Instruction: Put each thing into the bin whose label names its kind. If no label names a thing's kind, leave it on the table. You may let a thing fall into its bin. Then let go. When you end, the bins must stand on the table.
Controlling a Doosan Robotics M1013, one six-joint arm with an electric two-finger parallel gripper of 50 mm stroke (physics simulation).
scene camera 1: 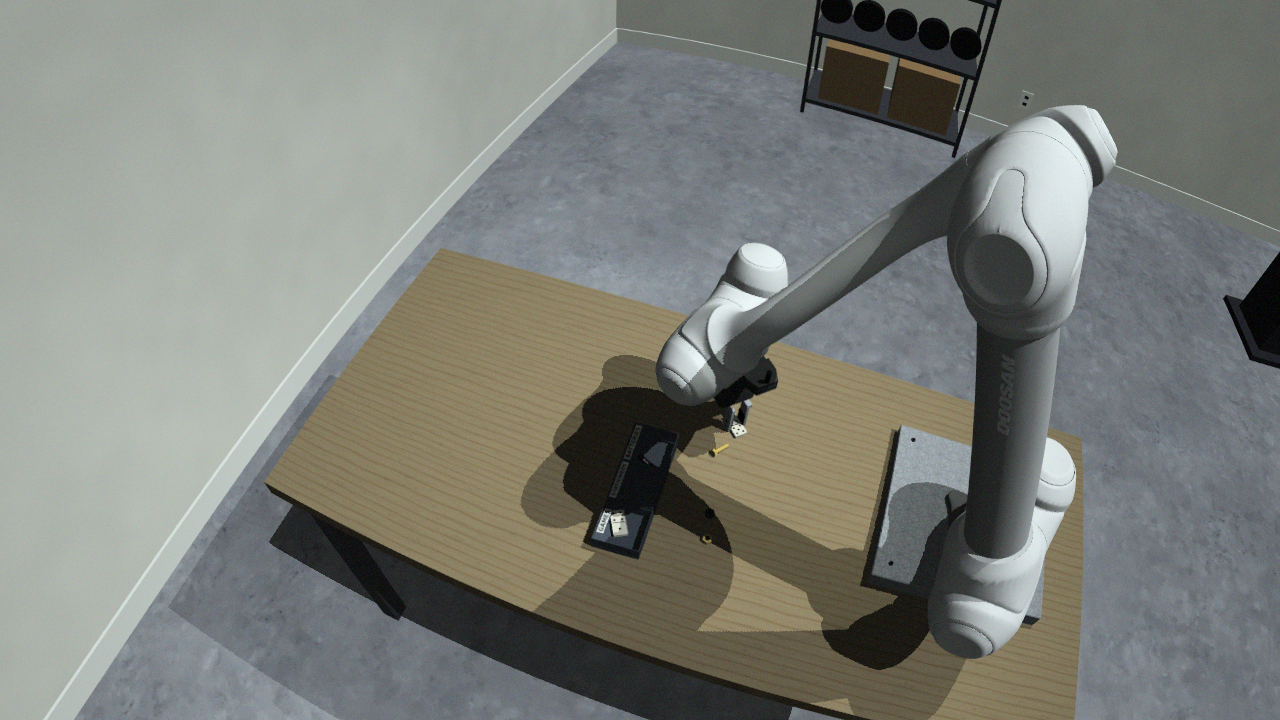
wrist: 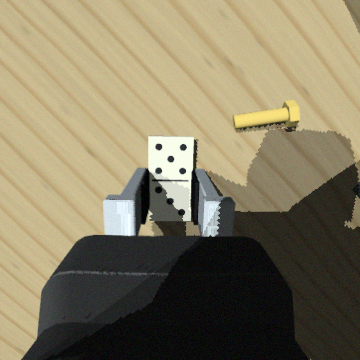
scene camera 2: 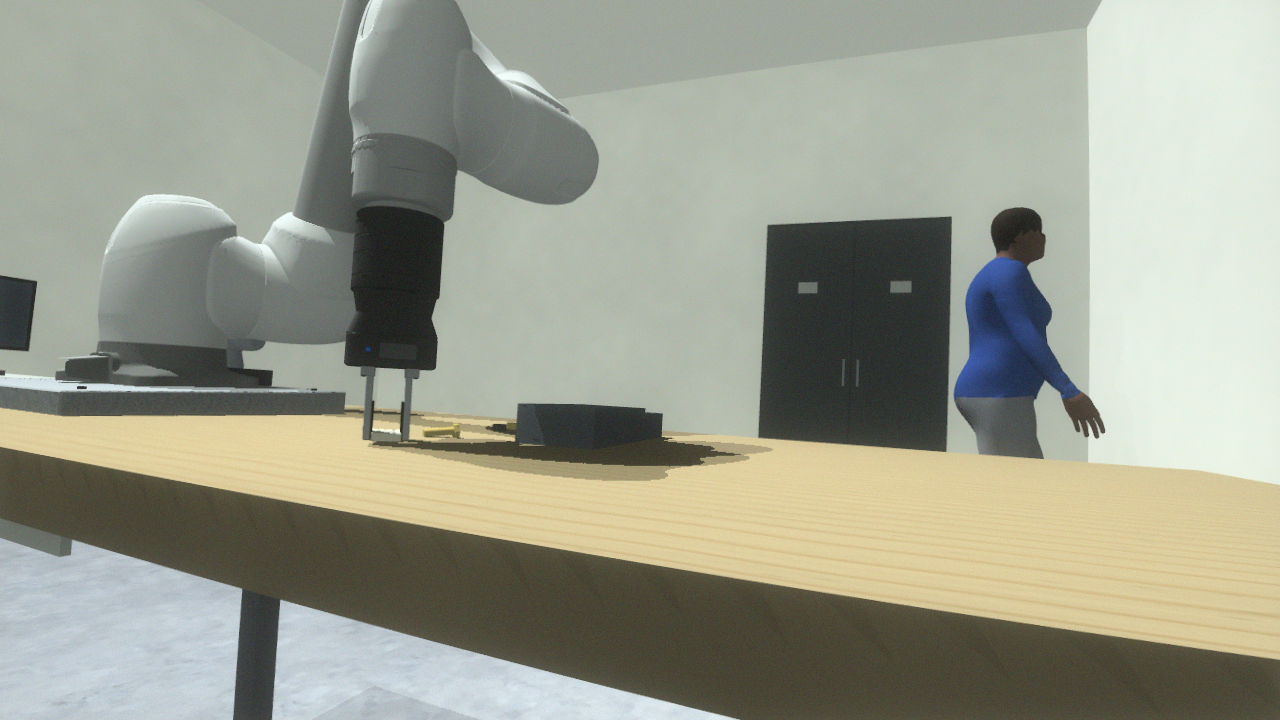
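Pixels of known places: gripper, fingertip midpoint: (scene camera 1: pixel 733 424) (wrist: pixel 169 185) (scene camera 2: pixel 385 439); arm's base, origin of the base link: (scene camera 2: pixel 162 383).
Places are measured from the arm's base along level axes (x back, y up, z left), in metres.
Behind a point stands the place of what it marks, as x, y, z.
Note:
My gripper (scene camera 1: pixel 737 420) {-0.532, -0.030, -0.165} (scene camera 2: pixel 386 433) {-0.532, -0.030, -0.165} (wrist: pixel 169 185) {-0.532, -0.030, -0.165} is shut on a white domino (scene camera 1: pixel 738 431) {-0.520, -0.024, -0.147} (wrist: pixel 171 159) {-0.521, -0.023, -0.151} with black pips, its fingertips close to the table top. A yellow bolt (scene camera 1: pixel 718 450) {-0.548, -0.021, -0.092} (scene camera 2: pixel 441 431) {-0.548, -0.025, -0.102} (wrist: pixel 262 118) {-0.545, -0.022, -0.101} lies beside it. A row of dark bins (scene camera 2: pixel 554 425) {-0.667, -0.011, -0.091} stands on the table. In scene camera 1, the near bin (scene camera 1: pixel 612 548) {-0.679, -0.015, 0.161} has a GAMES label (scene camera 1: pixel 603 522) {-0.706, -0.003, 0.122} and holds a domino (scene camera 1: pixel 619 525) {-0.680, -0.016, 0.113}. The labels of the middle bin (scene camera 1: pixel 637 488) {-0.672, -0.024, 0.026} and far bin (scene camera 1: pixel 656 454) {-0.657, -0.023, -0.054} are too small to read surely. A black nut (scene camera 1: pixel 708 513) {-0.537, -0.023, 0.044} and a brass nut (scene camera 1: pixel 706 539) {-0.529, -0.023, 0.097} lie in shadow.
The arm's grey base plate (scene camera 1: pixel 913 483) {-0.163, -0.002, -0.096} (scene camera 2: pixel 179 402) {-0.207, -0.016, -0.122} lies on the wooden table (scene camera 1: pixel 429 358) {-1.175, -0.031, -0.152} (scene camera 2: pixel 895 519) {-0.947, -0.031, -0.313}. The bins stand between the gripper and the table's long near edge in scene camera 1. A person in blue (scene camera 2: pixel 1006 331) stands beyond the table.

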